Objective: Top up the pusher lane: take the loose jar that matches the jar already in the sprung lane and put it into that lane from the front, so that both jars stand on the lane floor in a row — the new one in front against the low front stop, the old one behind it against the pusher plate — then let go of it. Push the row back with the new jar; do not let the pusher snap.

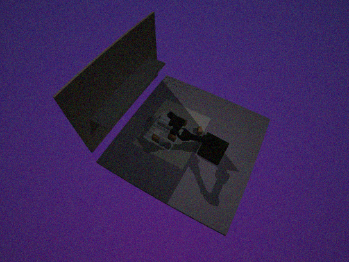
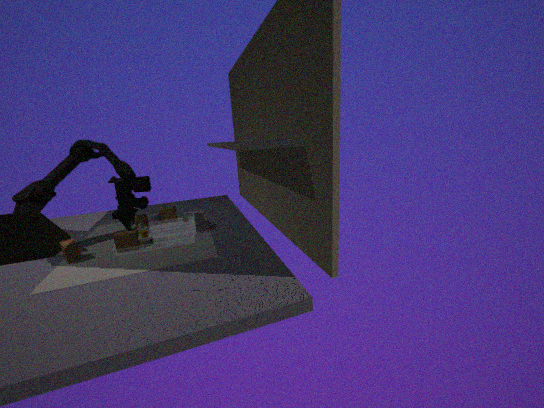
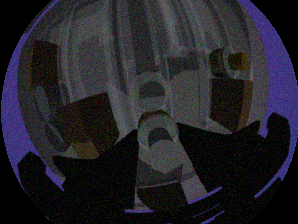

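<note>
Right now my gripper tip is 140 mm short of the pale rack, 40 mm to the left of it and 30 mm above it. Round my gripper tip: shelf 500 mm ahead, 70 mm to the right, 320 mm above.
</note>
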